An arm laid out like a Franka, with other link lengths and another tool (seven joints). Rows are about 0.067 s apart.
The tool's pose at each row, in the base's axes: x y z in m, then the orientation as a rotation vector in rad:
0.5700 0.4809 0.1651 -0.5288 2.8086 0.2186
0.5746 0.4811 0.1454 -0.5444 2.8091 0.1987
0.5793 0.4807 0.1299 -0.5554 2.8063 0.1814
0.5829 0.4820 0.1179 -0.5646 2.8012 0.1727
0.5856 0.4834 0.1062 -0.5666 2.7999 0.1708
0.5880 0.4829 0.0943 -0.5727 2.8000 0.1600
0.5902 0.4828 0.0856 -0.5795 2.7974 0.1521
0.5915 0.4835 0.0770 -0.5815 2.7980 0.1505
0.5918 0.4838 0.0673 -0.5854 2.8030 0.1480
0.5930 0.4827 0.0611 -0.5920 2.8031 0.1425
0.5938 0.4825 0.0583 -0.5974 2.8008 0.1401
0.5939 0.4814 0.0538 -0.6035 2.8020 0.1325
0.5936 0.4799 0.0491 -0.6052 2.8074 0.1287
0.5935 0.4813 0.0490 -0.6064 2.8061 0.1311
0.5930 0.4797 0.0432 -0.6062 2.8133 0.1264
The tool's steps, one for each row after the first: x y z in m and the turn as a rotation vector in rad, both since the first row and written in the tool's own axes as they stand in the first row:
0.0016 -0.0034 0.0199 0.0116 0.0051 -0.0121
0.0021 -0.0071 0.0357 0.0223 0.0060 -0.0217
0.0020 -0.0084 0.0482 0.0276 0.0038 -0.0296
0.0025 -0.0092 0.0602 0.0288 0.0032 -0.0313
0.0040 -0.0117 0.0720 0.0354 0.0055 -0.0364
0.0046 -0.0135 0.0808 0.0402 0.0052 -0.0422
0.0058 -0.0142 0.0894 0.0409 0.0063 -0.0435
0.0083 -0.0149 0.0988 0.0415 0.0122 -0.0453
0.0094 -0.0170 0.1047 0.0444 0.0143 -0.0501
0.0095 -0.0178 0.1076 0.0456 0.0136 -0.0544
0.0111 -0.0193 0.1116 0.0498 0.0168 -0.0589
0.0133 -0.0210 0.1157 0.0515 0.0227 -0.0592
0.0130 -0.0197 0.1161 0.0498 0.0216 -0.0600
0.0156 -0.0215 0.1212 0.0522 0.0288 -0.0589

